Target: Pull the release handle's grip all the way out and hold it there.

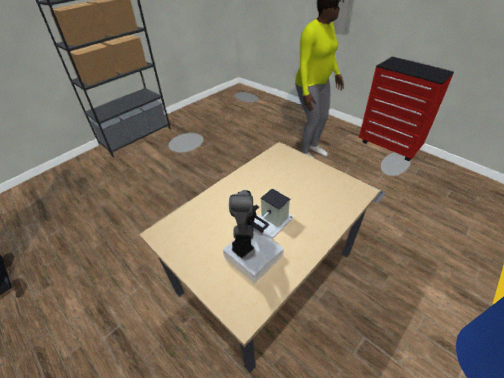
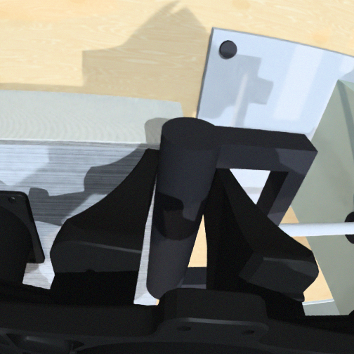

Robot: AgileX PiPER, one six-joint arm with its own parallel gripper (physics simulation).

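The release handle is a dark rectangular loop (image 2: 265, 142) (image 1: 260, 224) with a thick round grip bar (image 2: 175, 220) on its side away from the housing. A thin white rod (image 2: 315, 229) (image 1: 267, 214) runs from the loop to a dark collar on the grey-green housing (image 2: 327, 175) (image 1: 274, 211), with a long stretch of rod showing between. The housing stands on a pale base plate (image 2: 285, 75) (image 1: 273, 231). My gripper (image 2: 182, 170) (image 1: 253, 220) is shut on the grip bar, one finger on each side, with the right finger inside the loop.
The arm stands on a pale metal block (image 1: 260, 257) (image 2: 75, 117) close to the base plate, on a wooden table (image 1: 200, 220). A person (image 1: 317, 57) stands beyond the table, near a red tool chest (image 1: 400, 107). A shelf unit (image 1: 159, 92) stands at the back left.
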